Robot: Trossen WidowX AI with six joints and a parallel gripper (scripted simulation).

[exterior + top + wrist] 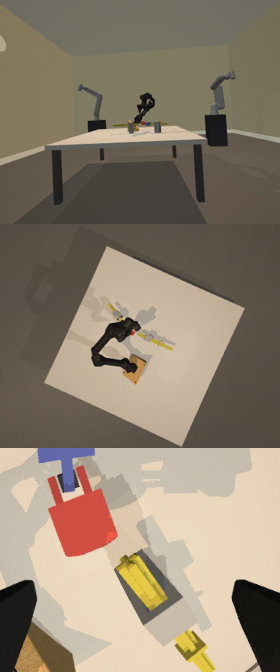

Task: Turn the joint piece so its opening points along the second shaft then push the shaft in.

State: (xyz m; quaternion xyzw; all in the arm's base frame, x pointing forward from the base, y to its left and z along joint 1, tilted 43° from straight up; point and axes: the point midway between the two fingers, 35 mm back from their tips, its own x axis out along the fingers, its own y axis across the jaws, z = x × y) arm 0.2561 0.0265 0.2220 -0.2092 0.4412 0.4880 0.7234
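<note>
Right now my gripper tip is 1 cm past the red joint piece, 1 cm to the right of it and 10 cm above it.
</note>
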